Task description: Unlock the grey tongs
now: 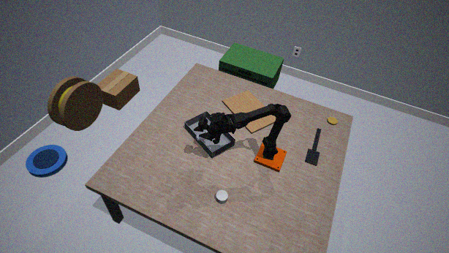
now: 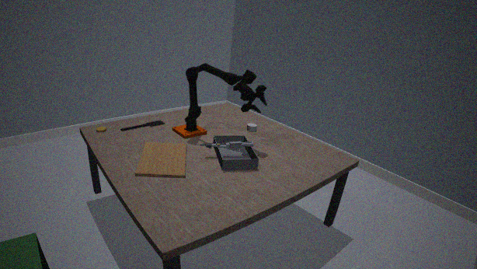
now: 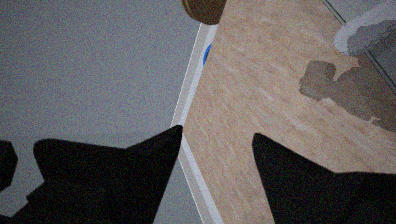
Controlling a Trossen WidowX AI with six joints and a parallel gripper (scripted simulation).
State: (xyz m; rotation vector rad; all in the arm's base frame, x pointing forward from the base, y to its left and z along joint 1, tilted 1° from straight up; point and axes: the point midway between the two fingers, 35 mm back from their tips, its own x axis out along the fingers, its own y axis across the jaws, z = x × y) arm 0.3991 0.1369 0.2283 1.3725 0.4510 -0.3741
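My gripper tip is now 250 mm to the left of the yellow lock piece, 170 mm above it and 90 mm past it. Also, from my gripper tip: roasting tin: 210 mm below, 190 mm to the right, 30 mm behind; white puck: 220 mm to the left, 220 mm below, 210 mm behind; wooden board: 500 mm to the right, 250 mm behind, 230 mm below.
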